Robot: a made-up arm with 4 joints.
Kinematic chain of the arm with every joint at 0, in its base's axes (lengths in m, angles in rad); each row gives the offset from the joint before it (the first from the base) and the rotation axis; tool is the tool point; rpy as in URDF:
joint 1: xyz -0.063 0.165 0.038 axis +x
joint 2: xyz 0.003 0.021 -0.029 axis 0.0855 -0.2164 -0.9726
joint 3: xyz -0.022 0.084 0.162 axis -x
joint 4: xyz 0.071 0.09 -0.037 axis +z
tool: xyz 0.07 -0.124 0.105 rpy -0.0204 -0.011 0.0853
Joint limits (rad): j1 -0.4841..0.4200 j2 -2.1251..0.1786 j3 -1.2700..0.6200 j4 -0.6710..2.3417
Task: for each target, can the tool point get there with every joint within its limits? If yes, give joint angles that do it. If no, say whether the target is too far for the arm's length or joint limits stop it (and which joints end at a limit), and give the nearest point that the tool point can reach.
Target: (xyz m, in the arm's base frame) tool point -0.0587 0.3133 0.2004
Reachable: yes | joints 0.0522 -1.6768 -0.2447 -0.3524
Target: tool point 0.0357 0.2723 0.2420
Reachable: yes | joints 0.2838 -0.7531 -0.2706 0.0797
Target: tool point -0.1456 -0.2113 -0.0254
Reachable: no: joint limits stop it (at a limit: joint 1, joint 2, joint 4) | nearest point -0.0400 0.1252 0.1611 | short by 0.399 m
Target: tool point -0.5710 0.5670 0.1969
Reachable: no: too far | nearest point -0.3356 0.4230 0.1563 | short by 0.279 m
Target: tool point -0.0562 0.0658 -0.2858
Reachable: no: joint limits stop it (at a limit: joint 1, joint 3) | nearest point -0.0867 0.3126 0.0430 | short by 0.412 m
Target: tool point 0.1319 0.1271 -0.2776
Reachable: no: joint limits stop it (at a limit: joint 1, joint 3) | nearest point 0.0143 0.3153 0.0587 | short by 0.403 m
